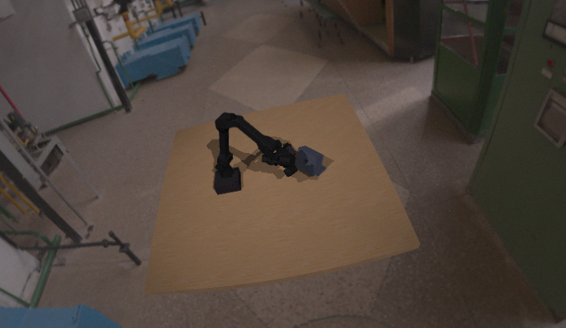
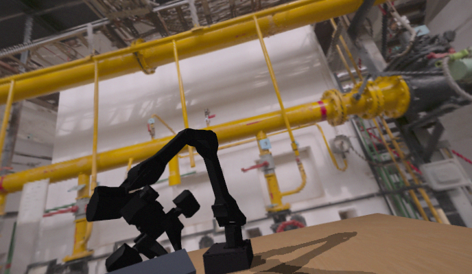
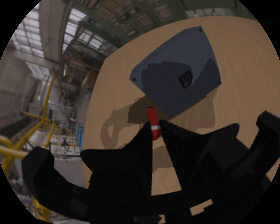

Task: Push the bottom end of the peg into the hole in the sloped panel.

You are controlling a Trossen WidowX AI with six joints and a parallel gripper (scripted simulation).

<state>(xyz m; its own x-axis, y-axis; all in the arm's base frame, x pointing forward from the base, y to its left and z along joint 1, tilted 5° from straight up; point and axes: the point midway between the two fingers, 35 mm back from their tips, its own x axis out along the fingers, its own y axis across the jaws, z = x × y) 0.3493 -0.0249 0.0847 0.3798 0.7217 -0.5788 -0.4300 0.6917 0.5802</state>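
Now: the grey-blue sloped panel 9 cm ahead of my gripper tip and 4 cm below it. Also, from my gripper tip: red peg: 1 cm to the left, 1 cm below.
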